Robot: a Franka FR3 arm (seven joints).
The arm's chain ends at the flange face. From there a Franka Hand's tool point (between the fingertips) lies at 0.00 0.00 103.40 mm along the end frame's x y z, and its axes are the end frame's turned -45 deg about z.
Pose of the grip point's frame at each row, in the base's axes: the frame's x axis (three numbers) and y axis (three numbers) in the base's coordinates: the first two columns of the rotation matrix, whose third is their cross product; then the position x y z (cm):
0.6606, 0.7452, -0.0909, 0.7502, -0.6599, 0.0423, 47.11, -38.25, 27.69
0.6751, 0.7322, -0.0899, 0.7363, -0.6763, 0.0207, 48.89, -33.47, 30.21
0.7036, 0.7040, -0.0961, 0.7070, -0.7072, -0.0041, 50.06, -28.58, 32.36
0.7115, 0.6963, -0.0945, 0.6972, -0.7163, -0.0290, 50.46, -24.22, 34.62
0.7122, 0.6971, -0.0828, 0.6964, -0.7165, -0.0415, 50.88, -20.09, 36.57
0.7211, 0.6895, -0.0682, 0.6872, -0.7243, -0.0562, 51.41, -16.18, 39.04
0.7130, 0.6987, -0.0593, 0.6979, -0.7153, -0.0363, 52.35, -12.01, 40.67
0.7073, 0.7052, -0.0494, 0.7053, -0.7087, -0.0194, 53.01, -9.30, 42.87
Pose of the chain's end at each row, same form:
0.9976, 0.0603, -0.0344, 0.0634, -0.9936, 0.0942, 47.40, -37.26, 37.98
0.9980, 0.0395, -0.0489, 0.0433, -0.9960, 0.0782, 49.36, -32.64, 40.51
0.9974, -0.0023, -0.0709, 0.0024, -0.9979, 0.0651, 50.79, -27.91, 42.65
0.9961, -0.0141, -0.0873, -0.0101, -0.9989, 0.0463, 51.37, -23.75, 44.91
0.9960, -0.0137, -0.0879, -0.0112, -0.9996, 0.0292, 51.79, -19.80, 46.87
0.9958, -0.0246, -0.0880, -0.0240, -0.9997, 0.0085, 52.32, -16.11, 49.34
0.9977, -0.0117, -0.0676, -0.0107, -0.9998, 0.0163, 53.05, -11.85, 50.99
0.9989, -0.0025, -0.0486, -0.0014, -0.9998, 0.0212, 53.51, -9.08, 53.20

